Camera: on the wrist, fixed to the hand. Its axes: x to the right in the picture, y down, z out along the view.
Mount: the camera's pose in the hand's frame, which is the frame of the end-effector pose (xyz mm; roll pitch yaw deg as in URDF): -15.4 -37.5 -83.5 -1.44 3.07 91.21
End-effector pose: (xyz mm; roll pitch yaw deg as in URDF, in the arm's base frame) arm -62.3 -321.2 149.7 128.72 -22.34 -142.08
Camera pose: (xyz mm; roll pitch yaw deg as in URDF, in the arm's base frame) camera 10.3 -377.0 165.1 -145.21 -48.02 98.52
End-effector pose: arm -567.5 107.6 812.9 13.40 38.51 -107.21
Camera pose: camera -563.7 177.7 752.1 37.32 -8.82 -22.73
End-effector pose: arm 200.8 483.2 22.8 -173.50 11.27 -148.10
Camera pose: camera 213.8 458.6 111.3 167.14 3.13 120.04
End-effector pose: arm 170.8 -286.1 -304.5 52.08 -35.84 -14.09
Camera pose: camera 215.1 -253.1 -379.1 -49.88 -36.83 110.90
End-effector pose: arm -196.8 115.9 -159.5 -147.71 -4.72 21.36
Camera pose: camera -213.3 95.6 -70.5 -176.77 29.22 -67.38
